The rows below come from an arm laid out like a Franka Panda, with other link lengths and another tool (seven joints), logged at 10 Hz.
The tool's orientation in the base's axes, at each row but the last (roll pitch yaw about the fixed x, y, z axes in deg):
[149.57 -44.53 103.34]
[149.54 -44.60 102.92]
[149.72 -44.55 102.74]
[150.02 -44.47 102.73]
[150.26 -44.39 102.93]
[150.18 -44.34 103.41]
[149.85 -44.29 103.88]
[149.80 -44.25 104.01]
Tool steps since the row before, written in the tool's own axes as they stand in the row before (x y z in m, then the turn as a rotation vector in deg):
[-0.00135 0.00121 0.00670 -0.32 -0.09 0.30]
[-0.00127 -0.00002 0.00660 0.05 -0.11 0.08]
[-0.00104 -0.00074 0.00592 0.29 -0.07 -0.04]
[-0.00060 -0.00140 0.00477 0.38 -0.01 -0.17]
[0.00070 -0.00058 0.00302 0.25 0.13 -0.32]
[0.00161 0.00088 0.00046 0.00 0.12 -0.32]
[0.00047 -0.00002 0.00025 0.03 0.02 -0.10]
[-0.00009 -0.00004 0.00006 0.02 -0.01 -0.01]
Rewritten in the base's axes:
[0.00370 0.00361 -0.00463 0.08 0.00 -0.44]
[0.00255 0.00376 -0.00495 -0.08 0.11 -0.05]
[0.00160 0.00355 -0.00464 -0.12 0.18 0.20]
[0.00049 0.00314 -0.00387 -0.13 0.15 0.37]
[0.00040 0.00269 -0.00159 -0.03 -0.07 0.42]
[0.00070 0.00132 0.00115 0.00 -0.24 0.24]
[-0.00001 0.00051 0.00017 -0.02 -0.05 0.09]
[0.00000 -0.00001 -0.00011 -0.02 0.01 0.02]

